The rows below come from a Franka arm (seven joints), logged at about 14 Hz.
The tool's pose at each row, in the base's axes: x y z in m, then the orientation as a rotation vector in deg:
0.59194, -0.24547, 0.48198, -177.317, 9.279, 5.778
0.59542, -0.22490, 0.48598, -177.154, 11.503, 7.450
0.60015, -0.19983, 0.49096, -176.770, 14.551, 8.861
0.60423, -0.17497, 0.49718, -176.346, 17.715, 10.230
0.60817, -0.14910, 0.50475, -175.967, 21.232, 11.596
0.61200, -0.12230, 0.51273, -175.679, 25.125, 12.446
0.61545, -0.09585, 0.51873, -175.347, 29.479, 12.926
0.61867, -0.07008, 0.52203, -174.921, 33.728, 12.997
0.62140, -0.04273, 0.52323, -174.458, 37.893, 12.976
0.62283, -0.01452, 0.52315, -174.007, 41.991, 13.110
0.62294, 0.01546, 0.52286, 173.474, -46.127, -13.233
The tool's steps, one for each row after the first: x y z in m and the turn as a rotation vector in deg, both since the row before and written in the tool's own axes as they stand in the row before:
0.00107, -0.02096, -0.00330, -0.037, -1.048, 1.460
0.00105, -0.02563, -0.00419, 0.121, -0.884, 1.991
-0.00064, -0.02539, -0.00533, 0.095, -0.855, 2.070
-0.00213, -0.02636, -0.00654, -0.044, -0.831, 2.302
-0.00366, -0.02713, -0.00686, -0.172, -0.469, 2.535
-0.00489, -0.02645, -0.00492, -0.209, -0.216, 2.825
-0.00580, -0.02542, -0.00233, -0.137, 0.032, 2.751
-0.00774, -0.02640, -0.00017, -0.169, 0.095, 2.694
-0.01031, -0.02627, 0.00123, -0.296, 0.021, 2.647
-0.01344, -0.02675, 0.00156, -0.337, 0.035, 2.671

